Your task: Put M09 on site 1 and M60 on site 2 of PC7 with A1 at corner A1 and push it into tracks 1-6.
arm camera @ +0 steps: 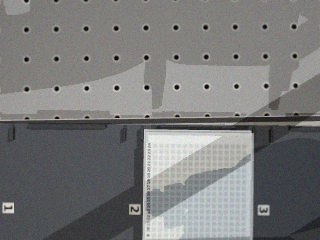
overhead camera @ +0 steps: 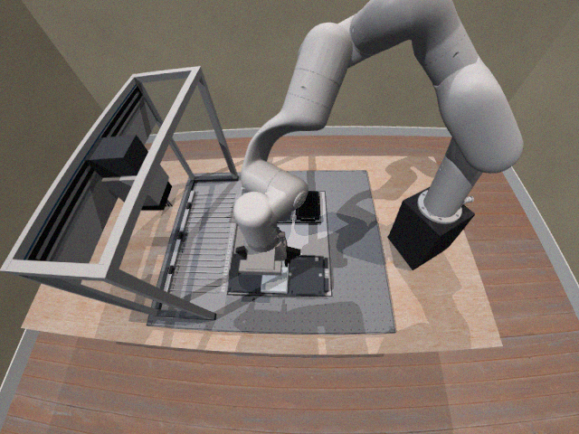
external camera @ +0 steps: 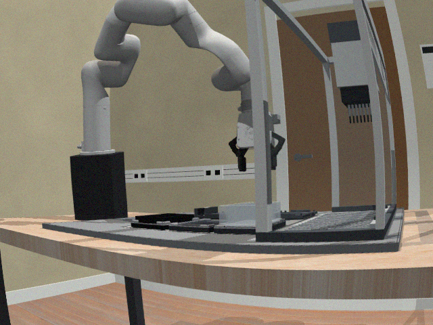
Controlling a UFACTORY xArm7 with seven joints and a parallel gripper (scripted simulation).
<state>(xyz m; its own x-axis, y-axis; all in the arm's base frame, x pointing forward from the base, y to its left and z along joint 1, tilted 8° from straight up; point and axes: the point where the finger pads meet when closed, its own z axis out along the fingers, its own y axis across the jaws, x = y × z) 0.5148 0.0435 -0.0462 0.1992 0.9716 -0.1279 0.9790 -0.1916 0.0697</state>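
The deep-well block M09 lies 6 cm ahead of my hand, 28 cm to the right of it and 11 cm below it. Round my hand: 384-well plate M60 (12 cm below); nest S2 (5 cm behind, 26 cm to the right, 13 cm below); dark carrier PC7 (1 cm behind, 12 cm below).
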